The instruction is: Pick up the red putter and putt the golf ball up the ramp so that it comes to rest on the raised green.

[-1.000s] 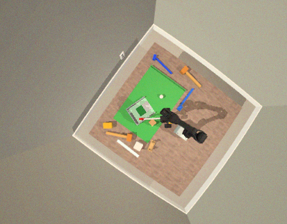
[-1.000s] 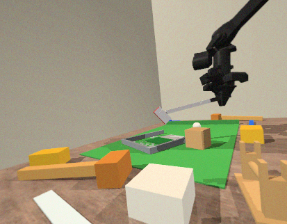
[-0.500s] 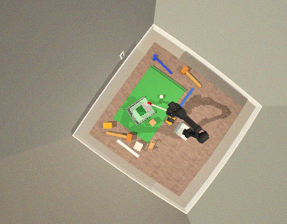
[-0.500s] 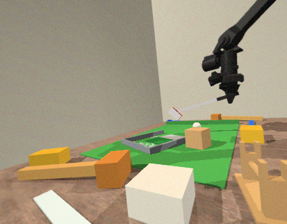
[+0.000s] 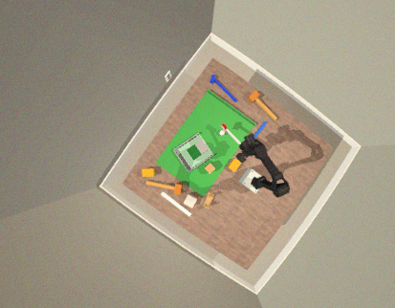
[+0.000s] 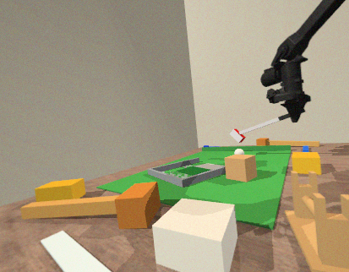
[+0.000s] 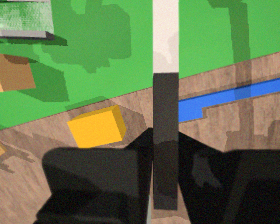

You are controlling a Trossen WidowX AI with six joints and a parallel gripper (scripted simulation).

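The red putter is 110 mm ahead of my gripper tip and 40 mm to the right of it. From my gripper tip the other things lie so: tan cube: 170 mm ahead, 230 mm to the left, 110 mm below; then green mat: 280 mm ahead, 60 mm to the left, 140 mm below; then white golf ball: 200 mm ahead, 60 mm to the right, 120 mm below.
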